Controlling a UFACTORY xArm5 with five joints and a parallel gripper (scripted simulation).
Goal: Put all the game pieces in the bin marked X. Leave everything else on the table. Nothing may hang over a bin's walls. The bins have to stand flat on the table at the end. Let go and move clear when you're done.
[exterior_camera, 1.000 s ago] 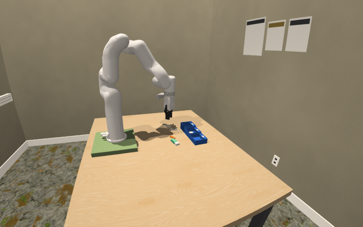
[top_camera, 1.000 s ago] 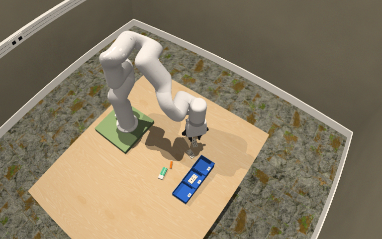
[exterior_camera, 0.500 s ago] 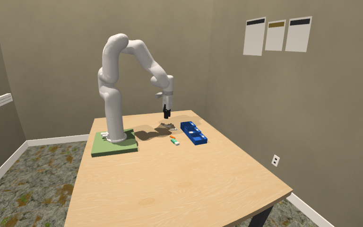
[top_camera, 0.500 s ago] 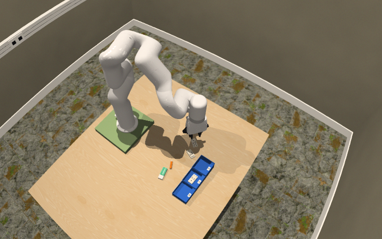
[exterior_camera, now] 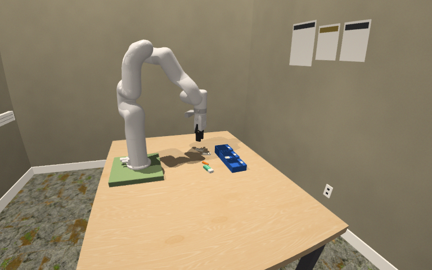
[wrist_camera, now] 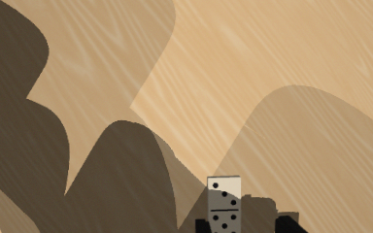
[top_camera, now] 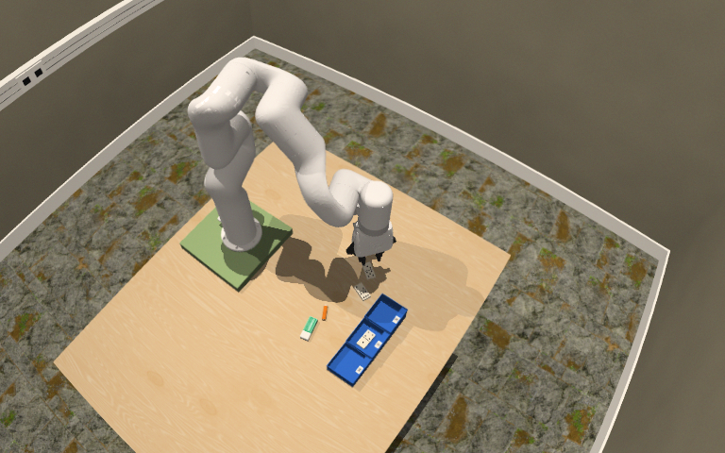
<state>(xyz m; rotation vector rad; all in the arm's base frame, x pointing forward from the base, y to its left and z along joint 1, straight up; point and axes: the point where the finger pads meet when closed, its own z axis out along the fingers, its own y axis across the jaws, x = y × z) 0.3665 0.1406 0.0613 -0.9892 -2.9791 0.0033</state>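
The bin is 12 cm ahead of my hand, 18 cm to the right of it and 7 cm below it. Also, from my hand: orange battery: 2 cm behind, 18 cm to the right, 8 cm below; green-and-white item: 2 cm behind, 25 cm to the right, 8 cm below.
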